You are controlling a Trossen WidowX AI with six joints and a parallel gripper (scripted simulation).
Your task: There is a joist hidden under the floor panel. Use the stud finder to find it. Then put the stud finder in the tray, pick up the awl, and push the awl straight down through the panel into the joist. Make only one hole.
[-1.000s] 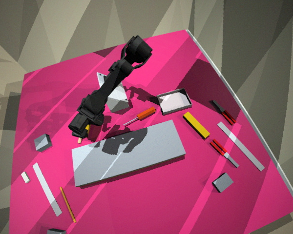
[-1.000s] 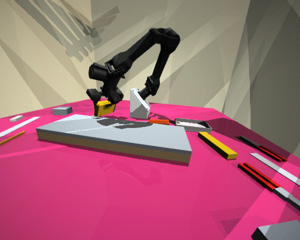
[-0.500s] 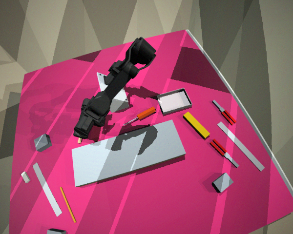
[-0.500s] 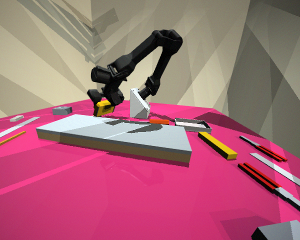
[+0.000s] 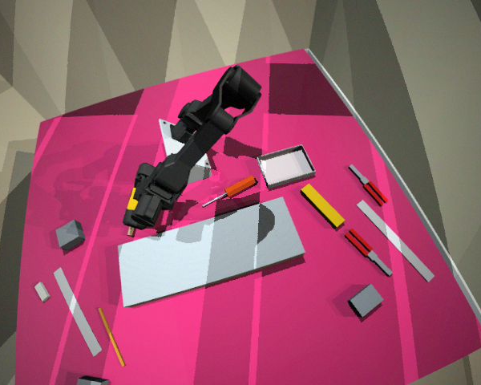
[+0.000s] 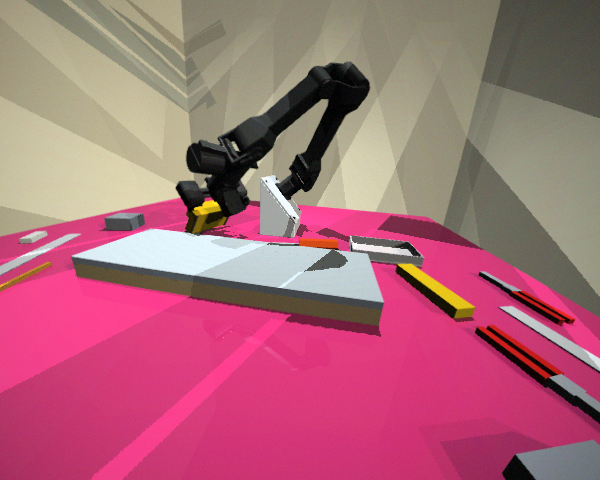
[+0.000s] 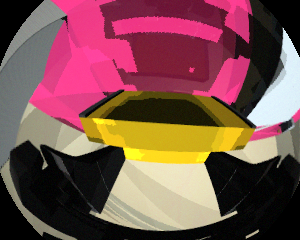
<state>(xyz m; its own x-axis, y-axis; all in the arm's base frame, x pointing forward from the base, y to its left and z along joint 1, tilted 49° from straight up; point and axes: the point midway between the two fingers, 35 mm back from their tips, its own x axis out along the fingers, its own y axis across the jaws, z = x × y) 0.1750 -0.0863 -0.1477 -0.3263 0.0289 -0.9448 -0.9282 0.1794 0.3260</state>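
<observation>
Now: gripper tip 10 mm past the yellow stud finder, 10 mm to the right of it and 10 mm above it. The rest, counted from my gripper tip: pencil: 350 mm ahead, 140 mm to the right, 70 mm below; then white eraser: 180 mm ahead, 360 mm to the right, 70 mm below; then awl: 10 mm ahead, 20 mm to the right, 70 mm below.
</observation>
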